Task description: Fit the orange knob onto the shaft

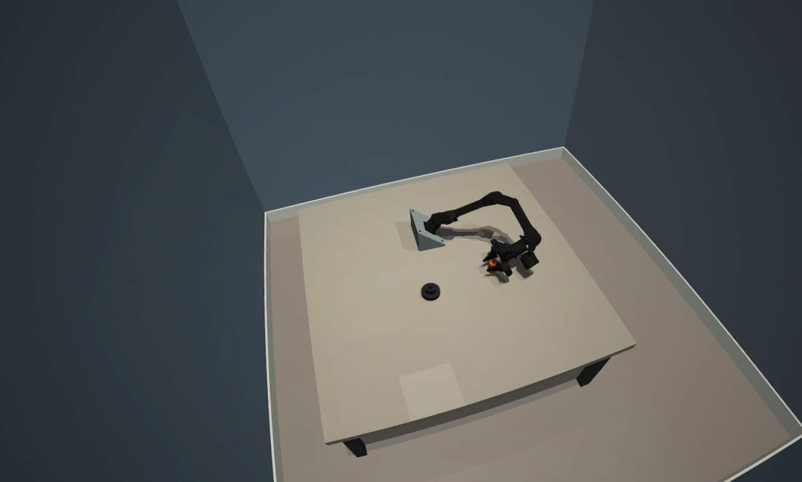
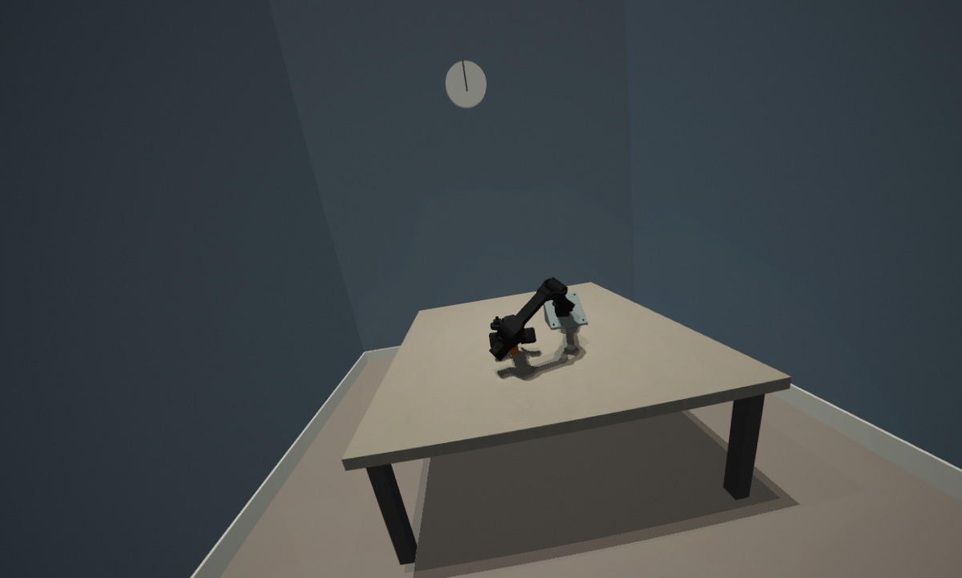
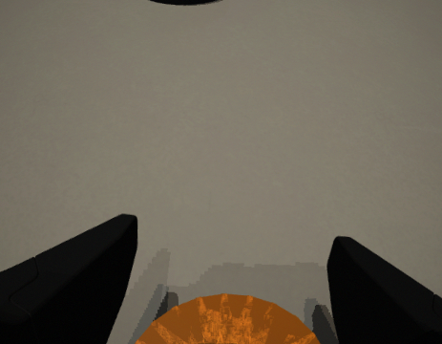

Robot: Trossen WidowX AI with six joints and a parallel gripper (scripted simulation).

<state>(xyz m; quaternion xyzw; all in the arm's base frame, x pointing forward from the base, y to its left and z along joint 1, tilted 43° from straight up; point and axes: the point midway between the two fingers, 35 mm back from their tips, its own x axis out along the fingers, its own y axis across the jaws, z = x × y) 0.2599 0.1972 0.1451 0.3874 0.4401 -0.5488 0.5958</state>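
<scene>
Now: gripper tip 40 mm to the right of the orange knob and 20 mm above it. Round my gripper tip: dark round pedestal: 70 mm ahead, 260 mm to the right, 10 mm below.
</scene>
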